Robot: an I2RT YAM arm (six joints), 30 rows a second.
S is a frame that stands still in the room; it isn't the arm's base.
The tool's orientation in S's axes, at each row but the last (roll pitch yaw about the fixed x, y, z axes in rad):
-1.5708 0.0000 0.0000
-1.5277 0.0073 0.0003
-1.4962 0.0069 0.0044
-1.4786 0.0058 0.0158
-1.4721 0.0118 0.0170
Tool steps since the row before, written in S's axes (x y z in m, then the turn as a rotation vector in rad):
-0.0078 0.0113 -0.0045 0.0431 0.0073 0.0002
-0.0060 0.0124 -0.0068 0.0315 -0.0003 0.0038
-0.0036 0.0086 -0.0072 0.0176 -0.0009 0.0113
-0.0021 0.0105 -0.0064 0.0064 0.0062 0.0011
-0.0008 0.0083 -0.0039 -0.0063 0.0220 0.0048
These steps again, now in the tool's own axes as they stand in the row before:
-0.0078 0.0045 0.0113 0.0431 -0.0002 0.0073
-0.0059 0.0074 0.0121 0.0315 -0.0040 -0.0001
-0.0035 0.0078 0.0081 0.0175 -0.0115 -0.0001
-0.0019 0.0074 0.0099 0.0065 -0.0006 0.0062
-0.0006 0.0047 0.0079 -0.0060 -0.0025 0.0225

